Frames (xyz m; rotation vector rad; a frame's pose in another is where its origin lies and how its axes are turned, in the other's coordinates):
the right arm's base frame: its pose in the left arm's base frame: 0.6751 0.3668 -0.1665 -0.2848 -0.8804 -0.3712
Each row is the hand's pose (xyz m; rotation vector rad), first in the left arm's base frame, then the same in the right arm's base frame.
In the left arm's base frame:
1: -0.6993 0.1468 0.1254 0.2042 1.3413 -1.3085
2: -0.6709 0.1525 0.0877 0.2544 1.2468 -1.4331
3: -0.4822 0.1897 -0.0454 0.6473 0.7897 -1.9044
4: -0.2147 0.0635 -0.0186 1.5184 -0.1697 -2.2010
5: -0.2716 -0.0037 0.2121 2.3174 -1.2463 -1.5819
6: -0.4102 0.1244 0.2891 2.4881 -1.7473 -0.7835
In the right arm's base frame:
1: -0.5232 -0.8123 1.0436 -0.4698 2.1799 -0.8940
2: -0.5377 -0.7916 1.0033 -0.4587 2.0819 -1.0451
3: -0.5407 -0.6655 0.8063 -0.2278 1.6222 -1.7022
4: -0.3395 -0.6669 0.5879 0.5036 0.6655 -2.4035
5: -0.1769 -0.7723 0.7410 1.4667 -0.3837 -2.3024
6: -0.2217 -0.7233 0.9337 1.9580 -0.8890 -1.7869

